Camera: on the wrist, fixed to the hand. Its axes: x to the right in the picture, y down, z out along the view.
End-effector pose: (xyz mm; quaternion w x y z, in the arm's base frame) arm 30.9 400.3 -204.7 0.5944 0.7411 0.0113 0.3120
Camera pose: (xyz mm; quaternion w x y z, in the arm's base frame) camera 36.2 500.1 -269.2 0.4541 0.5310 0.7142 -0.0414
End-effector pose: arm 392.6 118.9 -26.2 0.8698 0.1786 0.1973 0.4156
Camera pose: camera 419.9 89.3 -138.1 0.7792 0.0649 0.5312 -0.3262
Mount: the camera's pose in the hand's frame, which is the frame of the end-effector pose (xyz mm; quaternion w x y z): 14.0 -88.4 -78.3 0.6586 0.2024 0.2231 -0.6896
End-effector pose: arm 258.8 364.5 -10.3 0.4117 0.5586 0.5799 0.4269
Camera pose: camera 157.4 374.7 -71.5 0.3231 -0.0439 0.9453 0.0045
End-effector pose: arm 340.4 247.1 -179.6 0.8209 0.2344 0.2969 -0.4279
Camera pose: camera 249.9 242.9 -256.7 0.1319 0.2112 0.4537 -0.8557
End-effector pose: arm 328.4 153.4 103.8 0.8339 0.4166 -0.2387 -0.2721
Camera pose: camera 365.1 143.9 -8.9 0.3305 0.6685 0.2610 -0.6130
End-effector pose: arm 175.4 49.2 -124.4 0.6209 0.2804 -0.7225 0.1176
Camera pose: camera 288.2 14.1 -110.9 0.5945 0.7823 -0.1201 -0.1419
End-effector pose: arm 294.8 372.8 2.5 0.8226 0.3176 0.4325 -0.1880
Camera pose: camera 204.6 361.6 -74.2 0.2513 0.1194 0.6493 -0.7078
